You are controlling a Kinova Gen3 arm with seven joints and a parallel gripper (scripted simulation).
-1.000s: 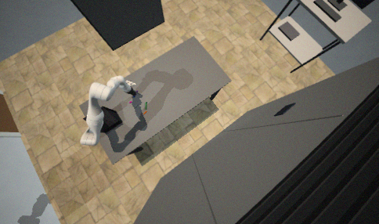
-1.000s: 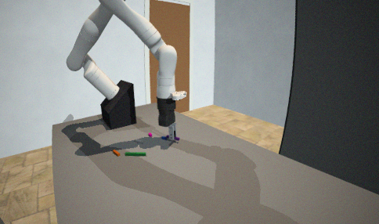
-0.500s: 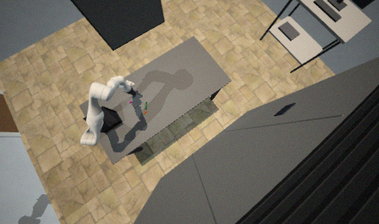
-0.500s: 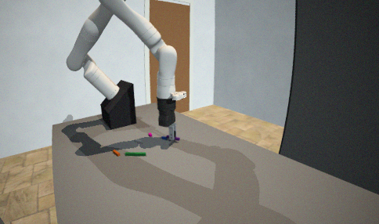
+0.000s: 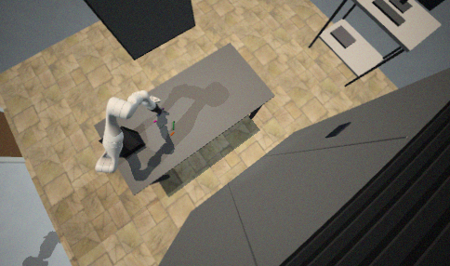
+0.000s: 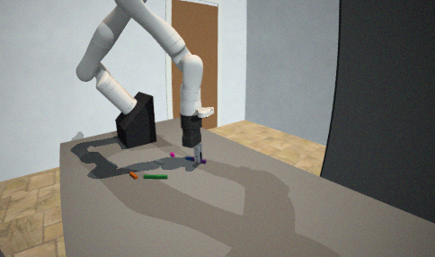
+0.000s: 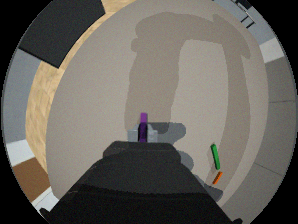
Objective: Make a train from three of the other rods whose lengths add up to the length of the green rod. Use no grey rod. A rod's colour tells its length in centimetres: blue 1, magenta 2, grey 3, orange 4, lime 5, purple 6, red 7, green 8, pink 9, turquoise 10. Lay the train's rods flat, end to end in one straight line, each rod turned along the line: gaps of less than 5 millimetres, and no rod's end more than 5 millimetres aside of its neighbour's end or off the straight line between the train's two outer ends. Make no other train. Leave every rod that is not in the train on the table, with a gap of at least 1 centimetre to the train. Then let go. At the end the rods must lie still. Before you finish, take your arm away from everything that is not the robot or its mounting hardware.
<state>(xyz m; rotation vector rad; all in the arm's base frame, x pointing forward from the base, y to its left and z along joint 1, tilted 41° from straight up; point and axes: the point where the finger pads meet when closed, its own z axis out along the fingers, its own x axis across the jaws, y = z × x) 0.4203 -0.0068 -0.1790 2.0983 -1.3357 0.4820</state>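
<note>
Right now the purple rod is 1 cm below my hand. Round my hand: magenta rod: 11 cm behind, 5 cm to the right, 2 cm below; green rod: 19 cm to the right, 2 cm below, 1 cm ahead; grey rod: 13 cm to the right, 8 cm behind, 2 cm below.
</note>
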